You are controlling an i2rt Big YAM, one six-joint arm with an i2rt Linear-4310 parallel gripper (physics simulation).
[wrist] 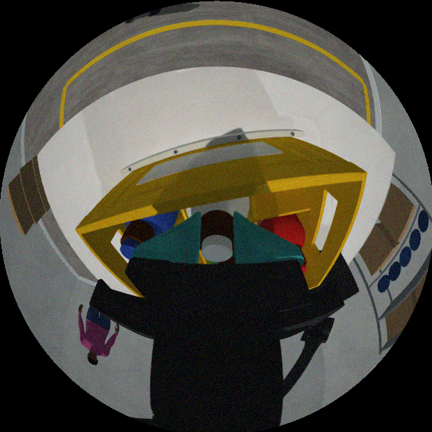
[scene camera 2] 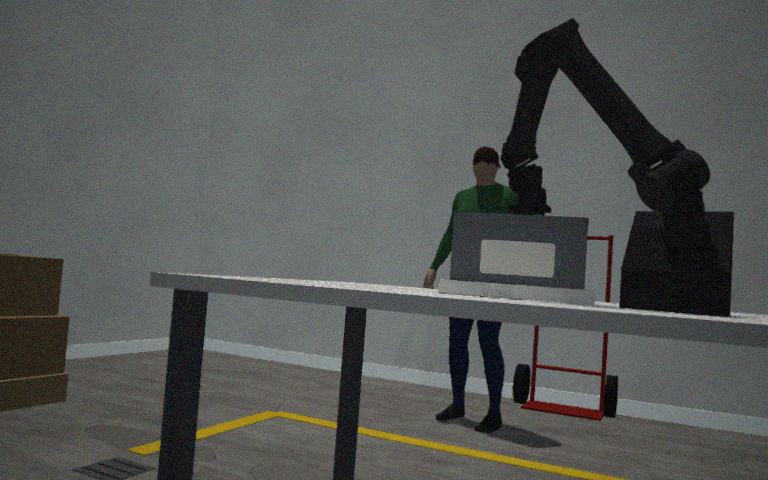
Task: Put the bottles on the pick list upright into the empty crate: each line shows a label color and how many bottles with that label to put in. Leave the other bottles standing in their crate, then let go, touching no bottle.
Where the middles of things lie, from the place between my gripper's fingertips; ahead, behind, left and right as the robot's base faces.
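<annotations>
There is the blue bottle [wrist: 137, 231], and measured from my hand it stands 2 cm to the left, 9 cm ahead and 6 cm below.
</annotations>
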